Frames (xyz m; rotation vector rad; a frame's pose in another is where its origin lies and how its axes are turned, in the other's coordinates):
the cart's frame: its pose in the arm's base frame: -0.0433 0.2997 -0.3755 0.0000 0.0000 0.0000
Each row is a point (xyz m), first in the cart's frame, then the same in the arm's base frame.
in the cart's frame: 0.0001 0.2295 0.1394
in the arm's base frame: -0.0432 0.5292 -0.2361
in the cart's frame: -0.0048 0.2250 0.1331
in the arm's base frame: -0.0481 0.5247 -0.2424
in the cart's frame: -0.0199 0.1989 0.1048
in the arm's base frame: -0.0632 0.4986 -0.2707
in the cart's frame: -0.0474 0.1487 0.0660
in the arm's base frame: -0.0907 0.4484 -0.3095
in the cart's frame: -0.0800 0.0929 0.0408
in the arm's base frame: -0.1233 0.3926 -0.3347
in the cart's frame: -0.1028 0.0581 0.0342
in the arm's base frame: -0.1461 0.3578 -0.3413
